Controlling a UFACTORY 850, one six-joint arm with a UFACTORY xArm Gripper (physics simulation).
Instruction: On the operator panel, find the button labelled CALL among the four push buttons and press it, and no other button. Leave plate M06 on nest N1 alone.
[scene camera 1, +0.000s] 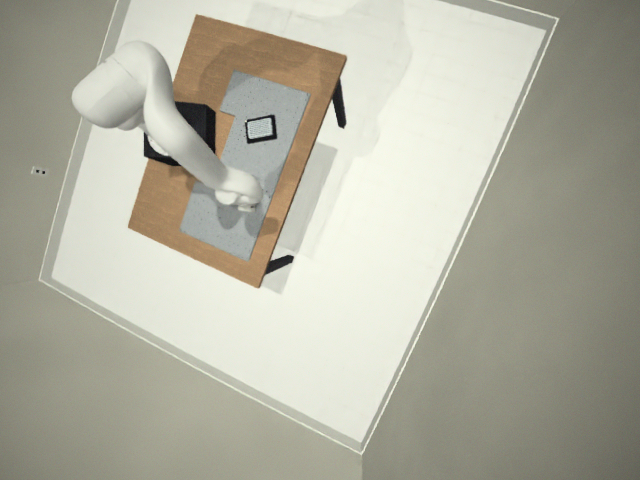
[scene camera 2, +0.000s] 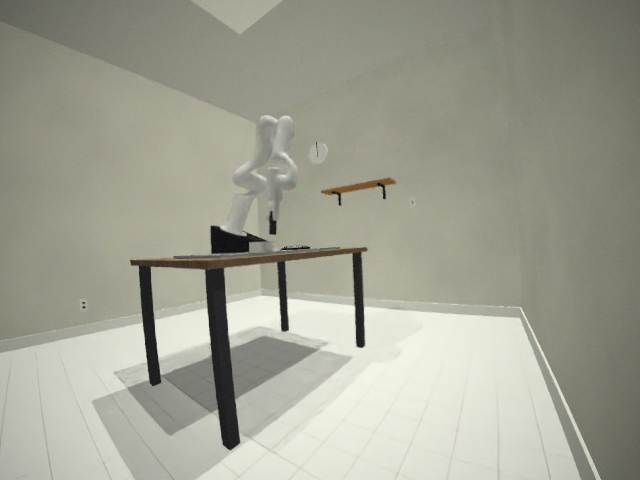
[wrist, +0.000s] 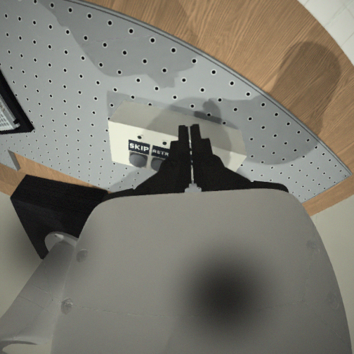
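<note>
The cream operator panel (wrist: 120, 142) (scene camera 2: 262, 246) lies on the grey pegboard, mostly hidden by the arm in scene camera 1. In the wrist view the SKIP label (wrist: 139, 146) and part of the RETRY label (wrist: 159, 151) show, with grey buttons below them. The CALL label and its button do not show; my gripper covers that part of the panel. My gripper (wrist: 189, 139) (scene camera 2: 272, 232) is shut and empty, fingers pointing down, with a gap above the panel in scene camera 2. The light plate M06 (scene camera 1: 260, 128) (wrist: 6, 118) sits in the black nest N1 (scene camera 1: 262, 140).
The grey pegboard (scene camera 1: 217, 237) (wrist: 55, 45) lies on the wooden table (scene camera 1: 155, 206) (scene camera 2: 206, 263). The black arm base block (scene camera 1: 204, 121) (scene camera 2: 227, 241) (wrist: 55, 200) stands behind it. A wall shelf (scene camera 2: 359, 186) hangs away from the table.
</note>
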